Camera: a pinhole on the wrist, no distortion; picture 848 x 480 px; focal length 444.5 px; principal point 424.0 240.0 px. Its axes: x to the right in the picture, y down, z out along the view. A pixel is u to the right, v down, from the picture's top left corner.
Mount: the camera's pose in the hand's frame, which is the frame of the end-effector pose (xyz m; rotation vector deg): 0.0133 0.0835 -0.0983 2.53 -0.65 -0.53
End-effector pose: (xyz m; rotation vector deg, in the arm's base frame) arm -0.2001 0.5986 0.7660 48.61 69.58 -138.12
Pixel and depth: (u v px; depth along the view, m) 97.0 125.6 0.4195
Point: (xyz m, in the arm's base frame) -0.1015 0.3735 1.1260
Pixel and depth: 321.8 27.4 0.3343
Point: -0.2765 0.4693 0.9714
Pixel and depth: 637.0 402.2 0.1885
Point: -0.2405 0.4370 0.6565
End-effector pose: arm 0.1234 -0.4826 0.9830 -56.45 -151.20 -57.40
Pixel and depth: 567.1 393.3 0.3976
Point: 0.1701 -0.1012 0.9059
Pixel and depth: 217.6 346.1 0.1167
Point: 0.2246 -0.4329 1.0111
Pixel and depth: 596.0 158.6 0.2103
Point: 0.0840 -0.3437 0.9494
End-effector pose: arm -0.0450 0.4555 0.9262 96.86 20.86 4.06
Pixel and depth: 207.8 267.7 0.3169
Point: -0.1084 0.1980 1.0037
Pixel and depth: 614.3 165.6 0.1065
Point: 0.0234 0.4575 0.9747
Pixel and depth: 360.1 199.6 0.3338
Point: -0.0148 0.2179 0.9337
